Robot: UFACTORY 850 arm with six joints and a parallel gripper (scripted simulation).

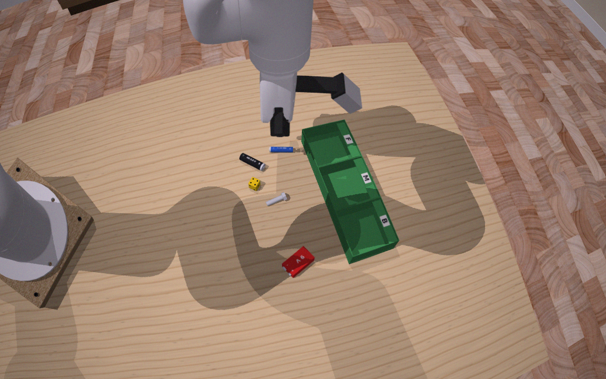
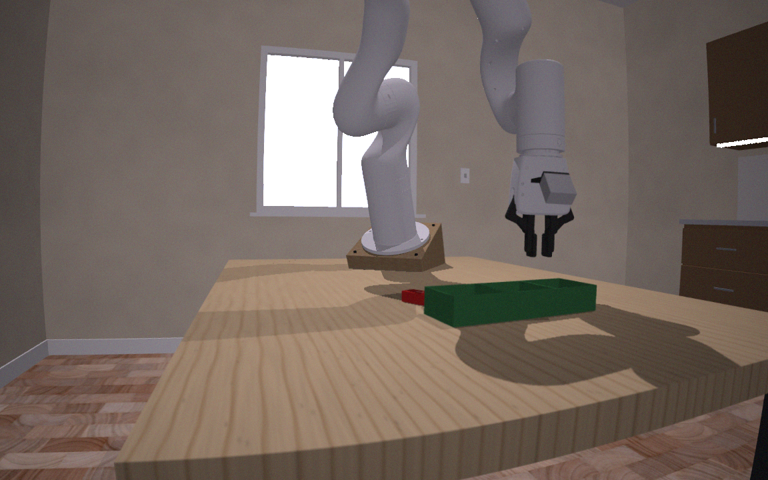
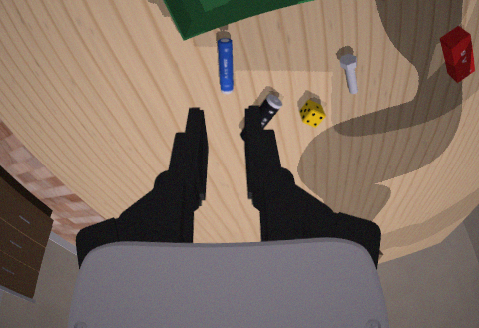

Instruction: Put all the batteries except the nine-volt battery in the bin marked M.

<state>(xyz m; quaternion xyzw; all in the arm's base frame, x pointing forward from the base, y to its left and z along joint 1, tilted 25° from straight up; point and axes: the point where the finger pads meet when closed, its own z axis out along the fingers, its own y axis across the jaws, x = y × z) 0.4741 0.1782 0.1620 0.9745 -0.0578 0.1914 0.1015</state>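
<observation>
Now: hand 90 mm above the blue battery. The rest, counted from my hand: yellow die 80 mm below, 70 mm to the right, 60 mm behind; then white bolt 100 mm to the right, 90 mm below, 20 mm behind; then black battery 90 mm below, 60 mm behind, 20 mm to the right.
</observation>
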